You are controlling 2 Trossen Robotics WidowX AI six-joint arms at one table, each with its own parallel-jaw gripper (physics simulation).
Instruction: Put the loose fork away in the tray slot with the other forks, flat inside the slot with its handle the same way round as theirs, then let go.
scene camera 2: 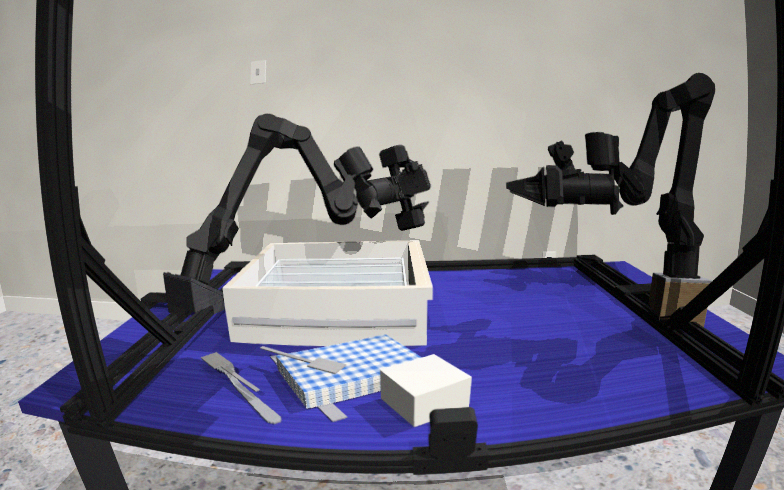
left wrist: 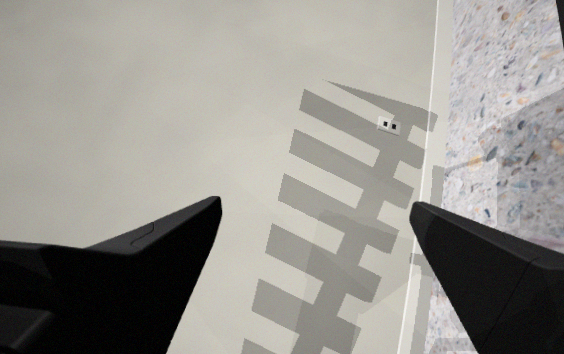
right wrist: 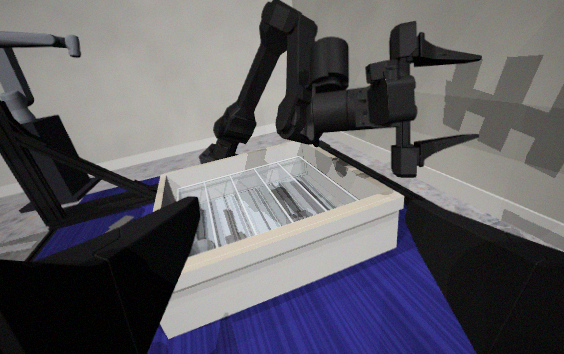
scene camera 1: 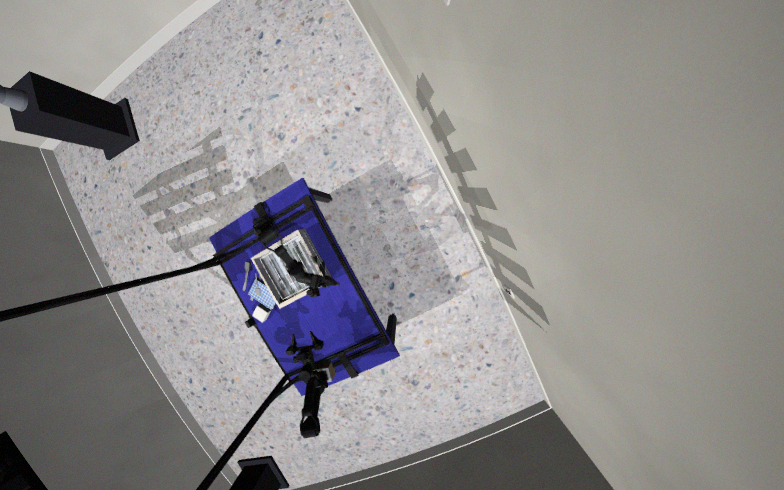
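Several flat grey utensils lie loose in scene camera 2: a crossed pair [scene camera 2: 234, 375] at front left, one [scene camera 2: 326, 365] on a checked napkin stack [scene camera 2: 358, 369] [scene camera 1: 260, 294], and one [scene camera 2: 333, 411] partly under it. I cannot tell which is the loose fork. A clear divided tray [right wrist: 240, 175] sits inside a white drawer box [scene camera 2: 329, 306] [right wrist: 285, 270]. Dark utensils [right wrist: 290, 200], possibly forks, lie in one slot. My left gripper [scene camera 1: 330, 281] [scene camera 2: 424, 187] [left wrist: 315, 208] [right wrist: 479, 97] is open and empty above the drawer's right side. My right gripper [scene camera 1: 303, 335] [scene camera 2: 508, 185] [right wrist: 304, 208] is open and empty, high above the table's right part.
A white block [scene camera 2: 424, 387] [scene camera 1: 261, 313] stands right of the napkin stack. A black post [scene camera 2: 452, 433] rises at the front edge. Black frame bars [scene camera 2: 54, 202] surround the blue table [scene camera 2: 520, 346].
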